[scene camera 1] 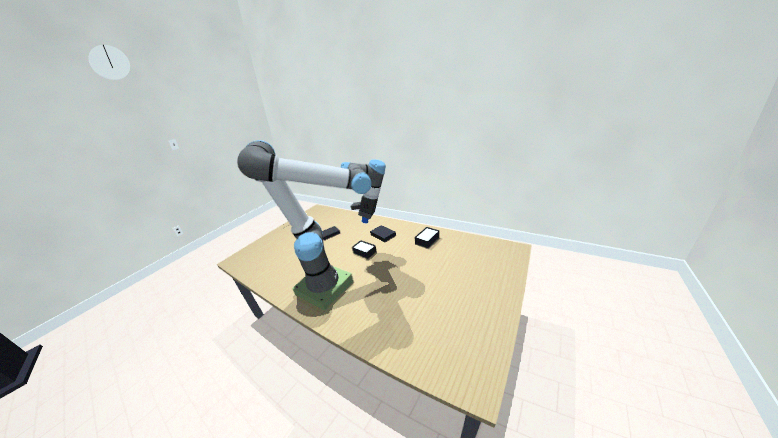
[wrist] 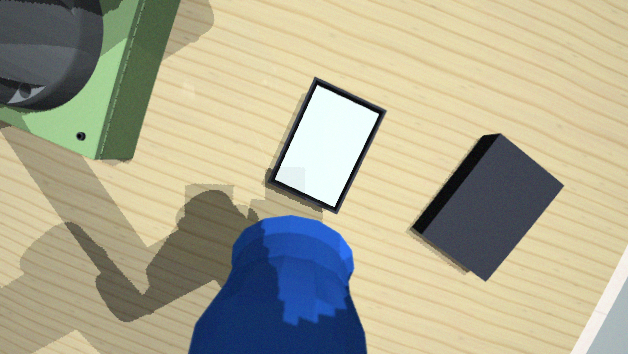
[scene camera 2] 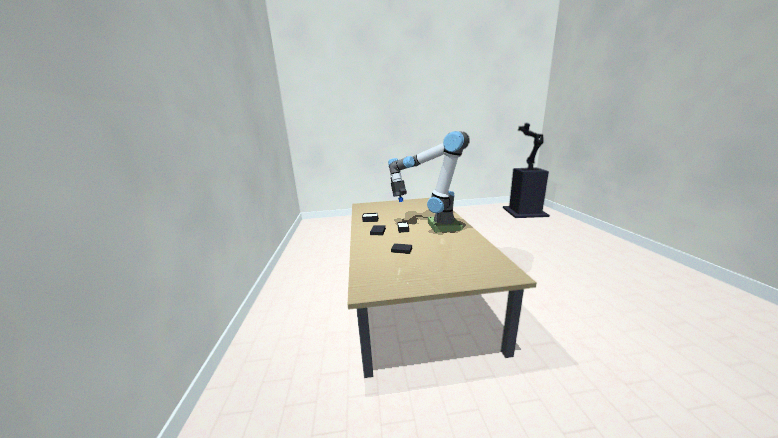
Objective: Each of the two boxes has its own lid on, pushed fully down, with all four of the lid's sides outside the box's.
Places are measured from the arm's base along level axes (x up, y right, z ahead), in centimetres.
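Pixels of known places: hand at its tool point: (scene camera 1: 364,221) (wrist: 292,266) (scene camera 2: 401,201); arm's base at its link origin: (scene camera 1: 322,280) (wrist: 39,34) (scene camera 2: 443,220).
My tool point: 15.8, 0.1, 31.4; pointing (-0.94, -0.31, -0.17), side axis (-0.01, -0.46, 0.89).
For each thing: its middle in the pictures, then the offset to it from my tool point, as dx, dy, dz. Level surfaces: height alone.
- smaller box at the middle of its body: (wrist: 325,147) (scene camera 1: 364,249) (scene camera 2: 403,226) -18.2, -4.1, -0.8
- larger box at the middle of its body: (scene camera 1: 427,237) (scene camera 2: 370,217) -17.9, +19.1, +26.1
- larger dark lid at the middle of its body: (wrist: 485,207) (scene camera 1: 382,233) (scene camera 2: 378,230) -19.0, -7.1, +17.8
- smaller dark lid at the middle of its body: (scene camera 2: 401,248) (scene camera 1: 329,232) -19.1, -38.2, +0.6
- wooden table at its surface level: dx -20.3
The smaller box (scene camera 1: 364,249) (scene camera 2: 402,226) (wrist: 327,145) is dark-rimmed with a white inside and stands uncovered near the robot base. The larger box (scene camera 1: 427,237) (scene camera 2: 370,217), also dark with a white inside, stands uncovered farther along the table. The larger dark lid (scene camera 1: 382,233) (scene camera 2: 377,230) (wrist: 492,207) lies flat, top up, beside the smaller box, apart from it. The smaller dark lid (scene camera 1: 331,232) (scene camera 2: 401,248) lies on the table; the arm partly hides it in scene camera 1. My blue suction cup (scene camera 1: 365,220) (scene camera 2: 400,199) (wrist: 292,245) hangs above the table, open and holding nothing.
The arm stands on a green base (scene camera 2: 454,224) (wrist: 110,100) on the wooden table (scene camera 1: 462,326) (scene camera 2: 381,277) (wrist: 450,50). The table's far edge runs beyond the larger box and lid. A black pedestal (scene camera 2: 529,191) with a small black arm stands on the floor apart from the table.
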